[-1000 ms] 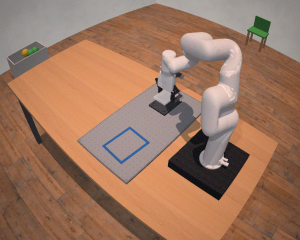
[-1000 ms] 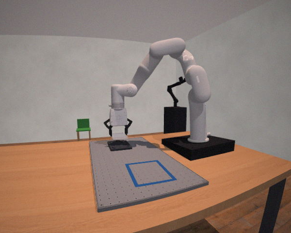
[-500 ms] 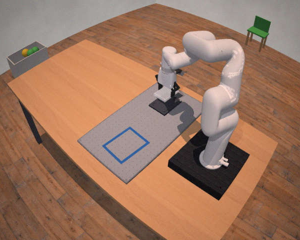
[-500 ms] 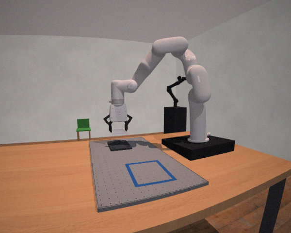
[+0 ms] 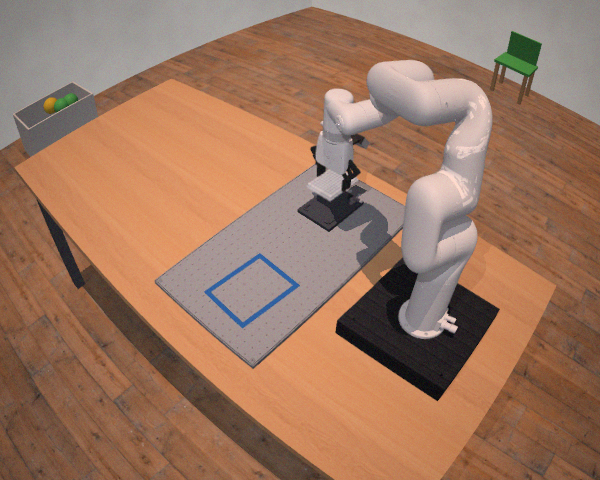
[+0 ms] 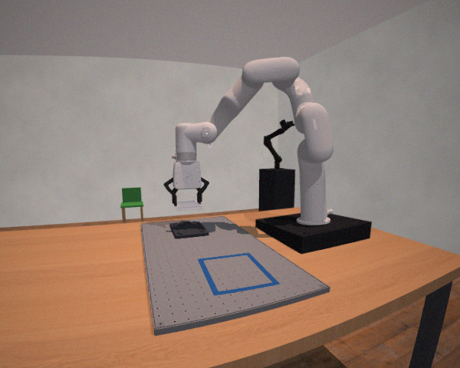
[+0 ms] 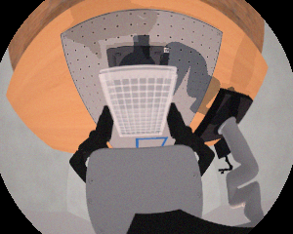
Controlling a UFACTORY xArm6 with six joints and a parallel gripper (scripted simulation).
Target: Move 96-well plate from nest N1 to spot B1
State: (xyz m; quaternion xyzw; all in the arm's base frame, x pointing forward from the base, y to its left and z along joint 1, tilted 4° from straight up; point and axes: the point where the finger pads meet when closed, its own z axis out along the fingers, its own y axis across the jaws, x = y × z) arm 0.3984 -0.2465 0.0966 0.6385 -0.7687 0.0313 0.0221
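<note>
Now: the black plate nest 10 cm below my hand. From my hand the other things lie so: white 96-well plate 1 cm below.
</note>
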